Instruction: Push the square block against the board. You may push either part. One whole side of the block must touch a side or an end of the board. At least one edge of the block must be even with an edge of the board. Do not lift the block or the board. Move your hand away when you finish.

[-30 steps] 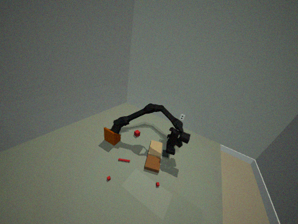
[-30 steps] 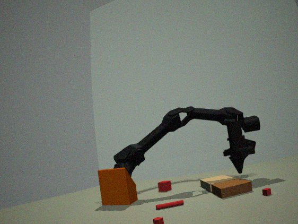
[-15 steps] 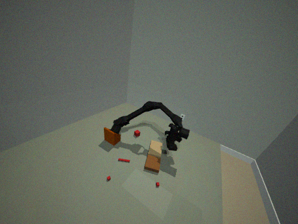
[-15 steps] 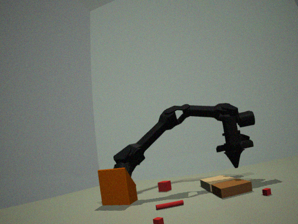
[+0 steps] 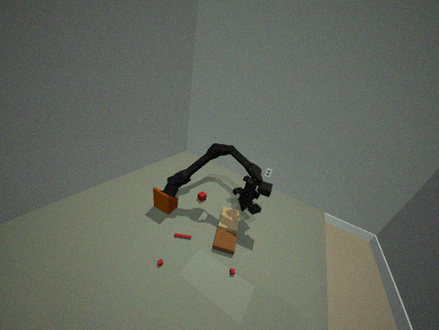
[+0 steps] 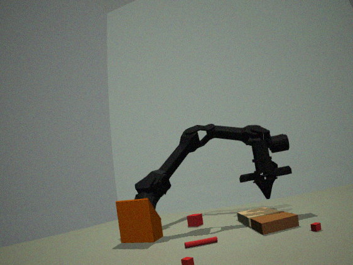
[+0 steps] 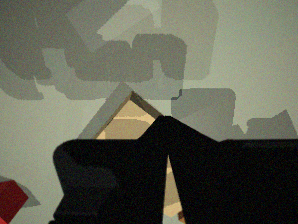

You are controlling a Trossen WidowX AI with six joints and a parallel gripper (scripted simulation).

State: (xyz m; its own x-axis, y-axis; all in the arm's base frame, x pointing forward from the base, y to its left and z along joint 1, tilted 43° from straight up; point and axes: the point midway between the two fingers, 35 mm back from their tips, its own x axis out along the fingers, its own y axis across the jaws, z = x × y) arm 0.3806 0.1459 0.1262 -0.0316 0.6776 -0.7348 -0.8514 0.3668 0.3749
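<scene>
Right now my gripper tip is 7 cm to the left of the tan board, 4 cm past it and 4 cm above it. Round my gripper tip: red rod (29 cm to the right, 18 cm behind, 5 cm below); brown square block (20 cm to the right, 4 cm below).
</scene>
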